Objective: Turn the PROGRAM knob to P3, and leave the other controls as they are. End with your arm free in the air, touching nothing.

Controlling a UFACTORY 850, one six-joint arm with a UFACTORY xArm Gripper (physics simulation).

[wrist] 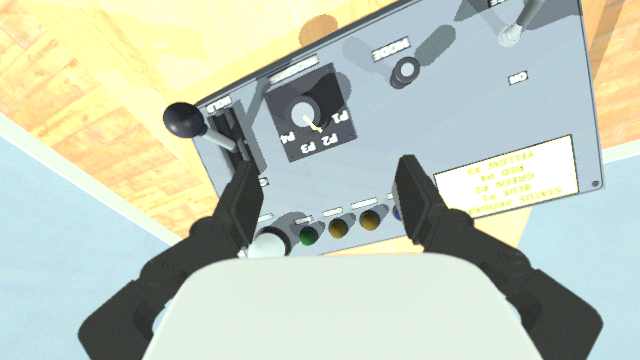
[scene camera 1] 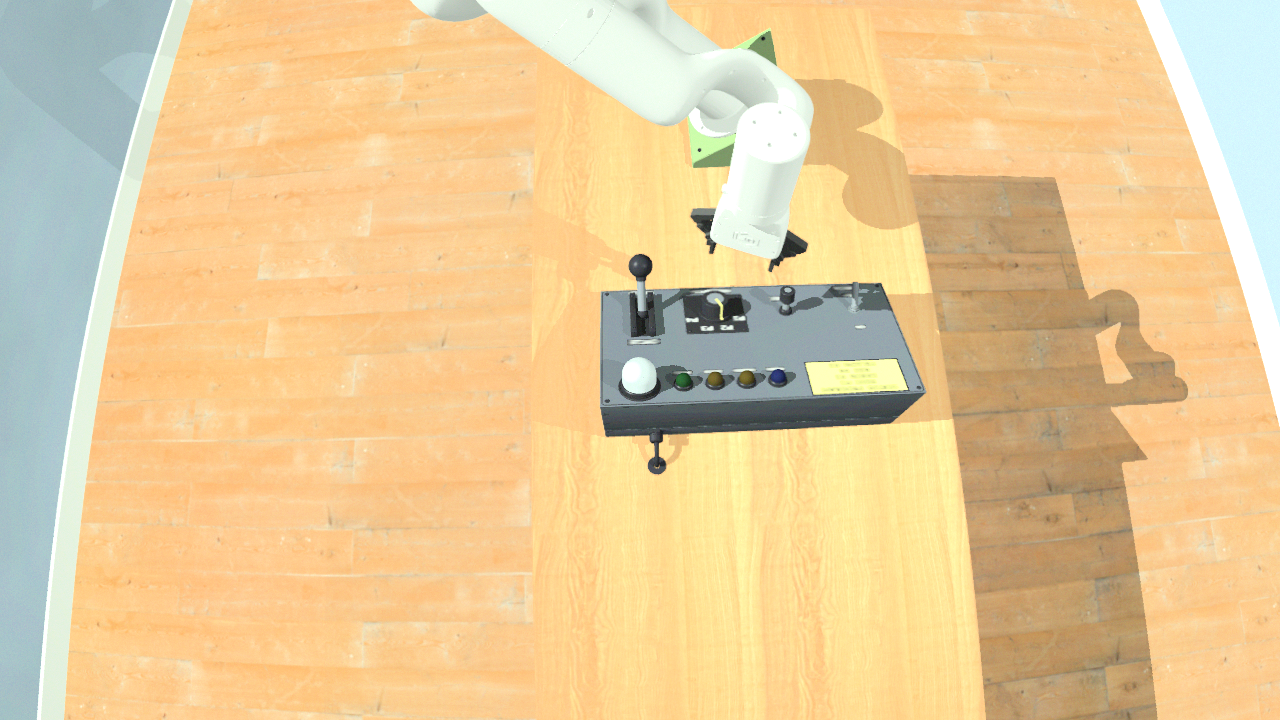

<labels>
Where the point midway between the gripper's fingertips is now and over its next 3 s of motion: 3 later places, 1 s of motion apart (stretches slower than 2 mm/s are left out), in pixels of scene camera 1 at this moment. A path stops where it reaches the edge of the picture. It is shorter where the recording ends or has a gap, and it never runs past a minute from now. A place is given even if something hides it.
My gripper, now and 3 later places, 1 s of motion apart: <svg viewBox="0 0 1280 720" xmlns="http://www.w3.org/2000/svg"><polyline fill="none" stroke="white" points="742,254 734,252 730,268 747,276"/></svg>
</labels>
